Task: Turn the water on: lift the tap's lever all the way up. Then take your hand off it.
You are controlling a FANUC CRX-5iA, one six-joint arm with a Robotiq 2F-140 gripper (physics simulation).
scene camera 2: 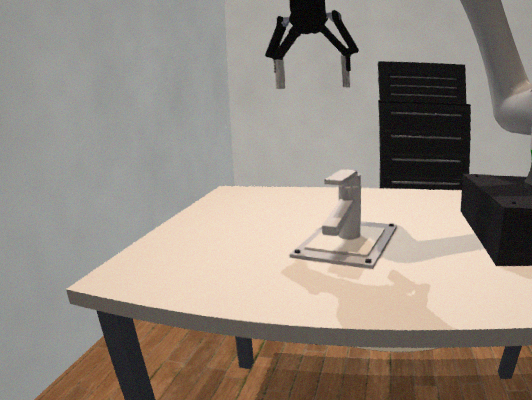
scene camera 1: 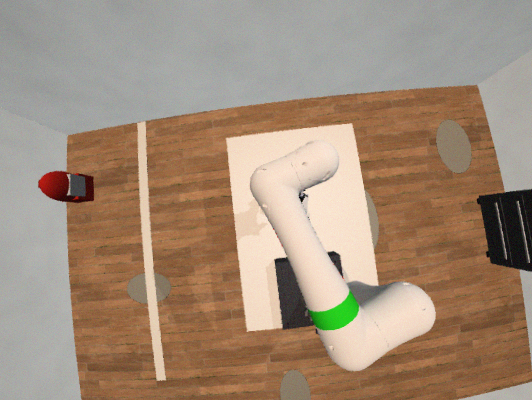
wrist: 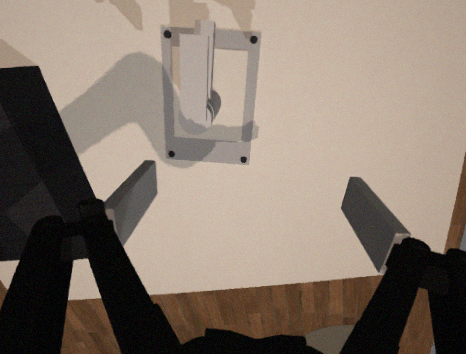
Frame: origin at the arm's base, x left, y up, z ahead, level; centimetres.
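Seen in the pictures: gripper, between the fingertips: (scene camera 2: 312, 87) (wrist: 250, 185).
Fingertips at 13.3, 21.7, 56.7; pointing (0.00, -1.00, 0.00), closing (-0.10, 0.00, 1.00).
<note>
Pixels of each thing's top centre, then the offset from my fingertips to it, as dx, dy, dz. "pt": a spot on its surface instead. Level surfaces: height alone.
- grey tap, a spot on its surface: (wrist: 194, 75) pt +6.7, -16.9, -6.8
- flat rectangular plate, centre of its top: (wrist: 208, 102) (scene camera 2: 349, 236) +1.1, -31.4, -7.4
- slanting spout, centre of its top: (wrist: 201, 62) (scene camera 2: 339, 205) +8.0, -22.6, -6.8
- pale table, height of its surface: dy -32.5
The grey tap (scene camera 2: 352, 215) (wrist: 194, 75) stands on a flat rectangular plate (scene camera 2: 330, 260) (wrist: 207, 150) on the table. Its lever (scene camera 2: 341, 176) is the flat piece on top and looks about level in scene camera 2, above the slanting spout (scene camera 2: 337, 218). The wrist view looks down on the tap's top; lever and spout overlap there. The tap does not show in scene camera 1. My gripper (scene camera 2: 313, 87) (wrist: 250, 185) is open and empty, fingers pointing down, well above the tap and clear of it. Scene camera 1 mostly hides it under the arm.
The pale table (scene camera 1: 240, 175) (scene camera 2: 175, 250) (wrist: 350, 100) carries the black robot base block (scene camera 1: 290, 290) (scene camera 2: 510, 230) (wrist: 30, 125) at one side of the tap. A black slatted cabinet (scene camera 2: 425, 130) stands beyond the table. A red object (scene camera 1: 55, 186) is far left in scene camera 1.
</note>
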